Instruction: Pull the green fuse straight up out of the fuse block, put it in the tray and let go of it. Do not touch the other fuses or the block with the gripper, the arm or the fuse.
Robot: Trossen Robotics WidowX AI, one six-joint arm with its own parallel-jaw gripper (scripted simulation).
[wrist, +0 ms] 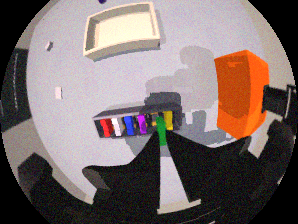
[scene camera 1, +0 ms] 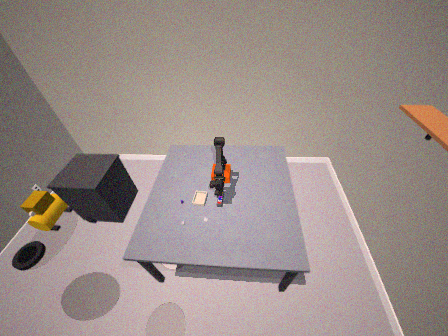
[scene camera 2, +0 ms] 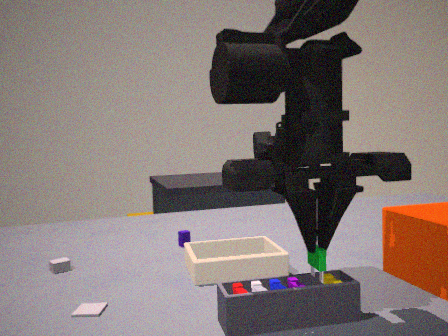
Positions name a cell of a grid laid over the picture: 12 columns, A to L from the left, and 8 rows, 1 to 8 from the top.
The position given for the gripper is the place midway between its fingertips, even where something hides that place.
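Observation:
Gripper (scene camera 2: I6) holding a green fuse; tray (scene camera 2: F7). Gripper also at (wrist: G5), tray at (wrist: E2).

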